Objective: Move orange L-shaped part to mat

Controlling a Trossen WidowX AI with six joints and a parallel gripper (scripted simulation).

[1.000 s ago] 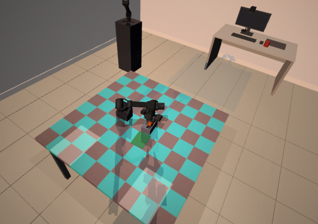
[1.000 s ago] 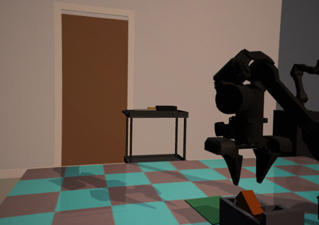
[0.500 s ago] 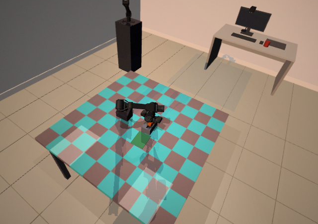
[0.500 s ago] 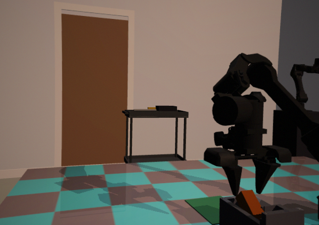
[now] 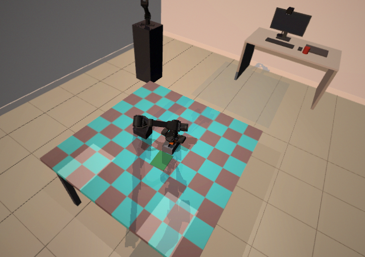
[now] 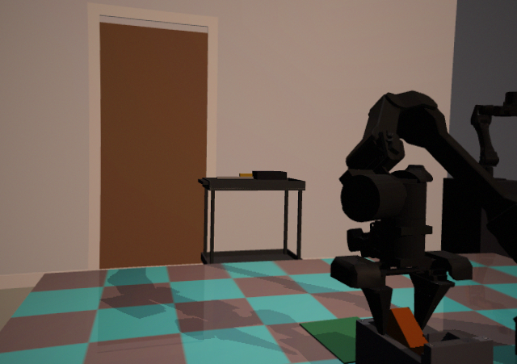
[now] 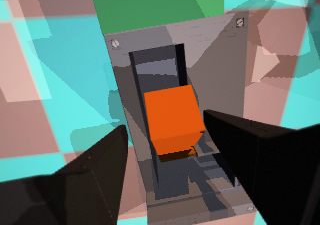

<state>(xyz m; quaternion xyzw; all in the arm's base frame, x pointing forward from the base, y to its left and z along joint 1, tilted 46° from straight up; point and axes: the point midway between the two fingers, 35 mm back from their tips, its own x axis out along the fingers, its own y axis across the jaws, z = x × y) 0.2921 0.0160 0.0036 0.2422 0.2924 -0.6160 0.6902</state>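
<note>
Now: gripper tip 20 mm past the orange L-shaped part, 30 mm to the right of it and 30 mm above it. The rest, counted from my gripper tip: green mat (140 mm to the right, 80 mm below).
</note>
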